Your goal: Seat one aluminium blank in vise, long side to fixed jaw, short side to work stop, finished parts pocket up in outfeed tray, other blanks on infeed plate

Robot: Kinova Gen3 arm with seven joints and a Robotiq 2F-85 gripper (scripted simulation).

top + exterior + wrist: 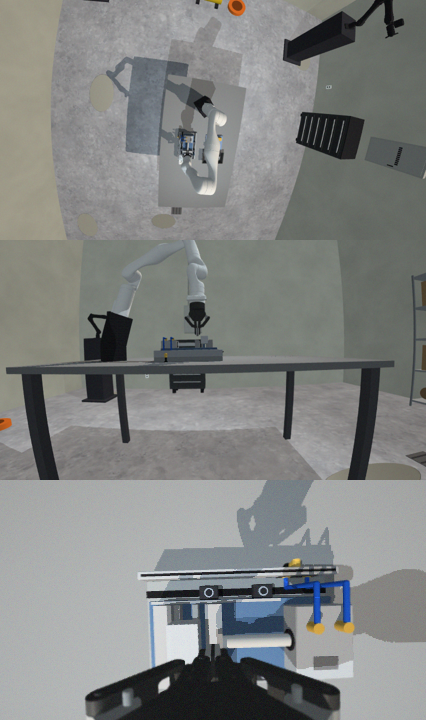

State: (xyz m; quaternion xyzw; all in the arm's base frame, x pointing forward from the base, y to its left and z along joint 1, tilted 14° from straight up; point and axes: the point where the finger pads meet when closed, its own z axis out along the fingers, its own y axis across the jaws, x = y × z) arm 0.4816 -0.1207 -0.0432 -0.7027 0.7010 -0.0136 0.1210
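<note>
The white rod is 6 cm behind my hand and 6 cm below it. The rest, counted from my hand: brass blank: 14 cm behind, 33 cm to the left, 11 cm below; then vise: 4 cm behind, 10 cm below.
</note>
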